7 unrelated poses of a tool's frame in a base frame.
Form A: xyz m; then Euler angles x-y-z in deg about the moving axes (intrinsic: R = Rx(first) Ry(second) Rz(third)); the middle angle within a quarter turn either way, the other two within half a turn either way.
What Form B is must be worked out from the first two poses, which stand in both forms.
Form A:
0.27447 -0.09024 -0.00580 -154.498 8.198 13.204
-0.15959 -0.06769 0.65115 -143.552 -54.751 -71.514
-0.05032 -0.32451 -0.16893 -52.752 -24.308 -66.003
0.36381 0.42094 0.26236 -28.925 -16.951 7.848
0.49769 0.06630 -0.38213 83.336 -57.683 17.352
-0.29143 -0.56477 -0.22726 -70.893 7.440 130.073
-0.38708 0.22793 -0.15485 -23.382 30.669 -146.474
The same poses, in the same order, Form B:
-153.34 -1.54 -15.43 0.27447 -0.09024 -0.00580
-119.78 -20.80 78.71 -0.15959 -0.06769 0.65115
-9.88 -55.95 -48.55 -0.05032 -0.32451 -0.16893
-31.55 -10.76 15.30 0.36381 0.42094 0.26236
86.14 -22.94 -56.35 0.49769 0.06630 -0.38213
63.13 44.09 152.72 -0.29143 -0.56477 -0.22726
5.23 -37.55 -154.75 -0.38708 0.22793 -0.15485

